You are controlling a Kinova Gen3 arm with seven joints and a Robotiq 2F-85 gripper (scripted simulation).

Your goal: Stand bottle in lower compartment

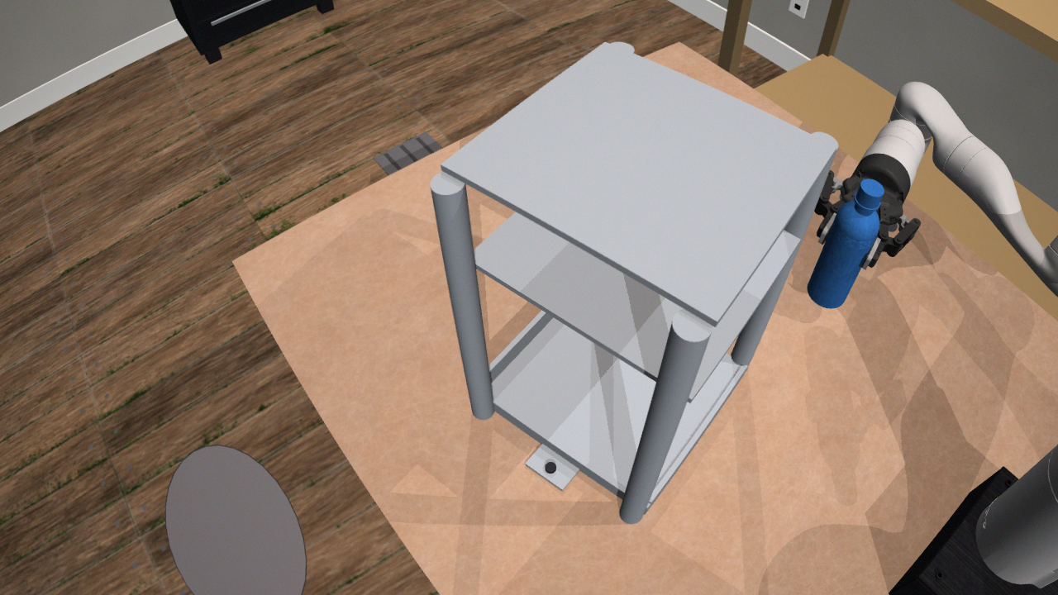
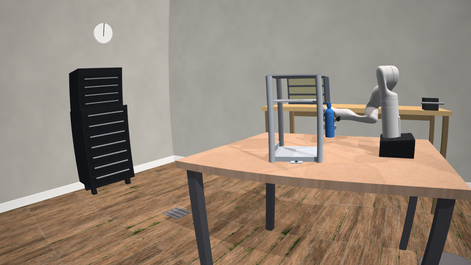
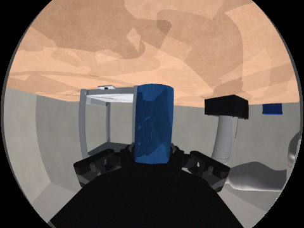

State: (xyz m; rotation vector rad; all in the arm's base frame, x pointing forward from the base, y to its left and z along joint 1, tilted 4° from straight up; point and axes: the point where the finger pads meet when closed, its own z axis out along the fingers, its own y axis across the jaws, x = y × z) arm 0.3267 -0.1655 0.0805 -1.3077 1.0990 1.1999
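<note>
My hand is 26 cm to the right of the grey shelving unit, 13 cm short of it and 4 cm below it. The rest, counted from my hand: blue bottle: 2 cm above.
</note>
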